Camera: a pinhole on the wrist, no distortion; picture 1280 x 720 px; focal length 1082.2 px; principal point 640.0 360.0 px. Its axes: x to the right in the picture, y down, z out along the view. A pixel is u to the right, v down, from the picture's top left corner.
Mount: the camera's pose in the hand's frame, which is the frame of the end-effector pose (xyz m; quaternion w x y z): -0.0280 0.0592 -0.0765 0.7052 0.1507 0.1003 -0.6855
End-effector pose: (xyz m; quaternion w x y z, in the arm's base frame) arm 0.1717 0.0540 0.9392 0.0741 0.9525 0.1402 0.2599
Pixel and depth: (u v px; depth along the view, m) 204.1 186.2 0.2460
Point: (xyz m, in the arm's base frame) 0.2099 -0.0474 0.7538
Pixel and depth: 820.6 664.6 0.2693
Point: 0.2658 0.1247 0.7970
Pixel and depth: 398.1 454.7 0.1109
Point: 0.1786 0.0019 0.9048
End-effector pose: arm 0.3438 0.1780 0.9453 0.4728 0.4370 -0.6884 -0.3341
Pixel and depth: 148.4 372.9 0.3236
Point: 0.0671 0.2709 0.9086
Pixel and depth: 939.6 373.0 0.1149
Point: 0.3337 0.2048 0.9175
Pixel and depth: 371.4 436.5 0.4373
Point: -0.0044 0.2262 0.8190
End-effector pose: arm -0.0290 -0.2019 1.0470 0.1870 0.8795 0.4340 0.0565
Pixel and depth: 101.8 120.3 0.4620
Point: 0.0609 -0.5159 0.7048
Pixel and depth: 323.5 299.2 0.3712
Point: 0.0263 -0.3653 0.7802
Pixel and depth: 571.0 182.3 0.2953
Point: -0.0557 -0.3190 0.8558
